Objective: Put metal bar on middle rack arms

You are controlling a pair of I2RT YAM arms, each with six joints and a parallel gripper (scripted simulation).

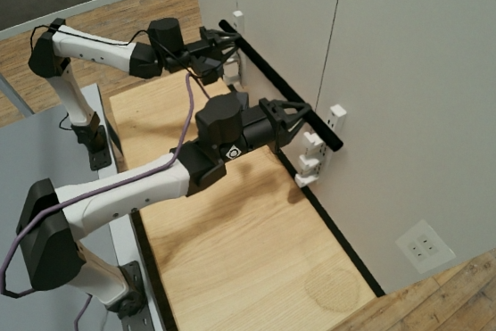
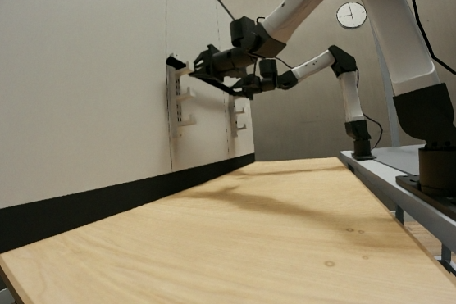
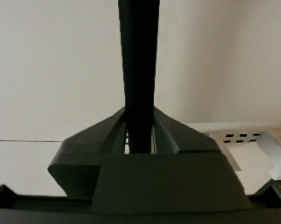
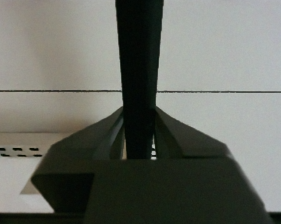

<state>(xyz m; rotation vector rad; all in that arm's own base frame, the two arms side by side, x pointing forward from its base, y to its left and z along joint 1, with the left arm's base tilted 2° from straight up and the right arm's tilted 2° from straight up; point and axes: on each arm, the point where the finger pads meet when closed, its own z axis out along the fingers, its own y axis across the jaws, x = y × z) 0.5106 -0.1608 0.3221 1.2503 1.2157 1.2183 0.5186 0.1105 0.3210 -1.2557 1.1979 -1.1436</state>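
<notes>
Now: right hand 150 mm to the right of the black metal bar. Also, from my right hand: wall: 190 mm to the left, 140 mm ahead, 90 mm above; then black strip: 330 mm below, 190 mm to the left, 30 mm ahead; then socket plate: 310 mm to the right, 60 mm below, 40 mm ahead.
</notes>
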